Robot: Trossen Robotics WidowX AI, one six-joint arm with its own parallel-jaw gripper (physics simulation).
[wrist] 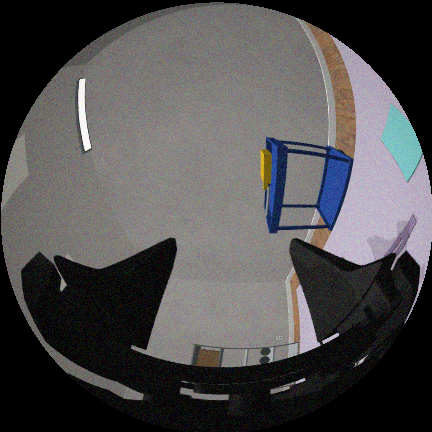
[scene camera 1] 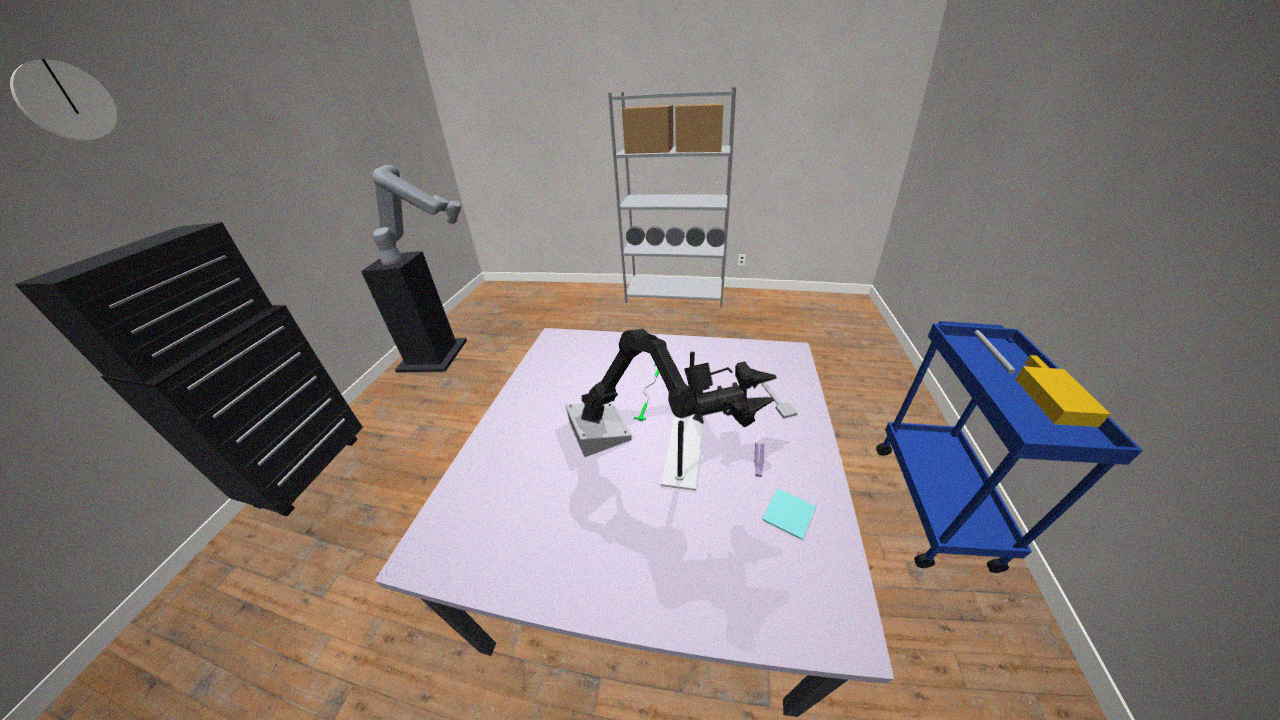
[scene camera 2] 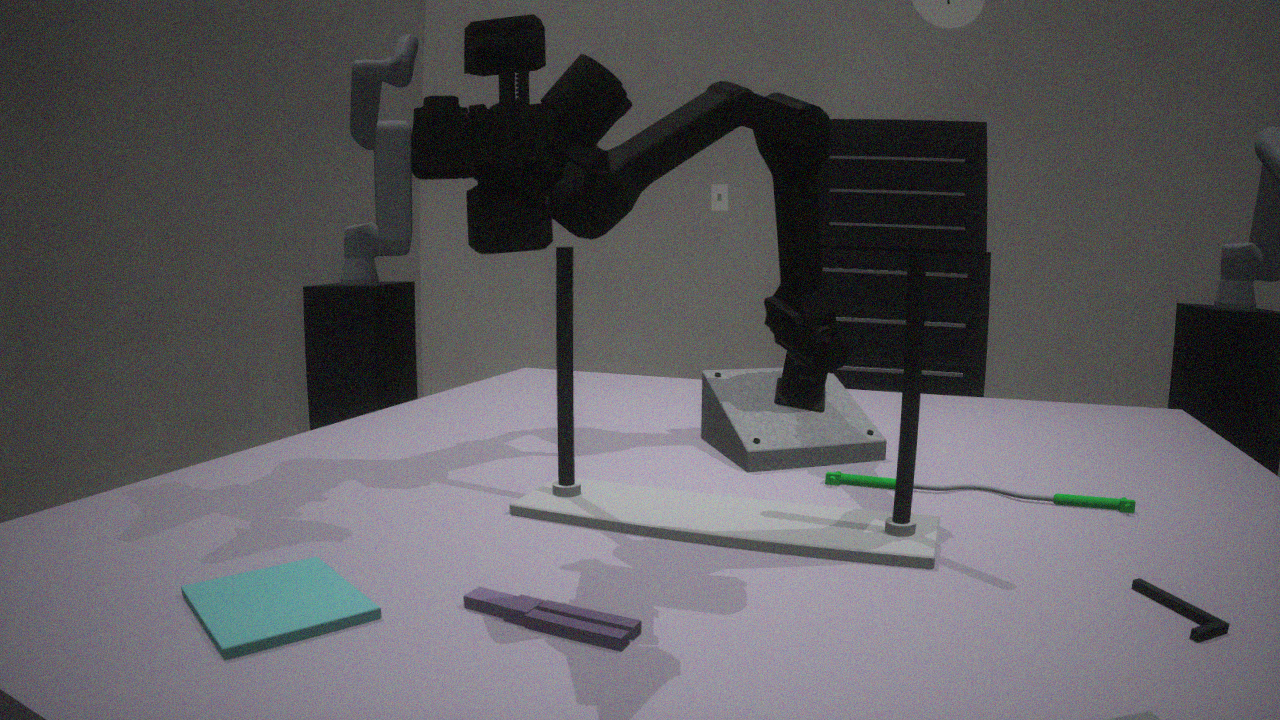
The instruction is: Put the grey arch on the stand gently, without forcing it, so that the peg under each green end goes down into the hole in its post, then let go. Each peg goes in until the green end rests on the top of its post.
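Places are measured from the arm's base along level axes (x down, y ahead, z right), in millimetres.
Pixels of known places: gripper, between the fingertips: (wrist: 234, 245) (scene camera 1: 774, 387) (scene camera 2: 481, 102); arm's base, origin of its link: (scene camera 1: 591, 416) (scene camera 2: 800, 395).
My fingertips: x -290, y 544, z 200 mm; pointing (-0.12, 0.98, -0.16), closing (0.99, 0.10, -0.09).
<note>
Ahead of a thing's pixels: the offset from my fingertips to its middle. "*": to the spot under its first point. Level surfaces: height alone.
The grey arch {dx +350, dy -344, dz -408 mm} (scene camera 1: 648, 388) (scene camera 2: 975, 488) lies on the table, its thin, wavy grey middle joining two green ends (scene camera 1: 641, 412) (scene camera 2: 1093, 502). It is beside the robot's base, behind the stand in the scene camera 2 view. The stand has a white base {dx +344 mm} (scene camera 1: 684, 470) (scene camera 2: 716, 521) and two upright black posts {dx +228, dy -243, dz +19 mm} (scene camera 1: 680, 447) (scene camera 2: 565, 376). No arch is on the posts; their holes are too small to see. My gripper (scene camera 1: 772, 392) (scene camera 2: 506, 134) (wrist: 234, 245) is open and empty, sideways in the air above the table, away from the arch. The arch does not show in the wrist view.
A turquoise square {* dx +346, dy +67, dz +152 mm} (scene camera 1: 789, 513) (scene camera 2: 281, 604) (wrist: 404, 142) and a purple clip-like piece {dx +350, dy +19, dz -50 mm} (scene camera 1: 759, 458) (scene camera 2: 550, 617) lie in front of the stand in the scene camera 2 view. A black L-shaped key {dx +352, dy -48, dz -508 mm} (scene camera 2: 1181, 608) and a grey flat-headed tool {dx +350, dy +147, dz -342 mm} (scene camera 1: 785, 410) also lie on the table.
</note>
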